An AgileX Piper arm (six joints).
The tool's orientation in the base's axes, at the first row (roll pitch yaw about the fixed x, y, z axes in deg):
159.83 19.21 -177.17
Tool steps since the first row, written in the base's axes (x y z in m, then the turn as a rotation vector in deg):
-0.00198 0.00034 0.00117 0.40 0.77 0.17
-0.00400 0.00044 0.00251 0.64 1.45 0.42
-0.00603 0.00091 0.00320 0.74 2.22 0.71
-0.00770 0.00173 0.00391 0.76 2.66 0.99
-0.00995 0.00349 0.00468 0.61 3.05 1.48
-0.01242 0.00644 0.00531 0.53 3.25 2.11
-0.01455 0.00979 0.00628 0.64 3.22 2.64
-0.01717 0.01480 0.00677 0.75 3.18 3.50
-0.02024 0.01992 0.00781 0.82 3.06 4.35
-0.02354 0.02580 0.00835 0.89 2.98 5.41
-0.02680 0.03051 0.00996 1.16 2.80 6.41
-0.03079 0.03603 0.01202 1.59 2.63 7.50
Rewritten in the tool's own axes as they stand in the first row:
0.00147 0.00101 -0.00149 -0.47 0.71 0.24
0.00293 0.00187 -0.00323 -0.81 1.39 0.34
0.00459 0.00285 -0.00427 -1.04 2.18 0.38
0.00590 0.00411 -0.00509 -1.17 2.68 0.30
0.00768 0.00636 -0.00579 -1.20 3.23 -0.04
0.00967 0.00971 -0.00601 -1.35 3.63 -0.55
0.01120 0.01349 -0.00629 -1.62 3.76 -1.00
0.01328 0.01874 -0.00568 -2.01 3.98 -1.74
0.01559 0.02434 -0.00566 -2.35 4.14 -2.52
0.01825 0.03052 -0.00498 -2.76 4.40 -3.46
0.02058 0.03596 -0.00567 -3.33 4.51 -4.34
0.02341 0.04241 -0.00667 -4.09 4.64 -5.24

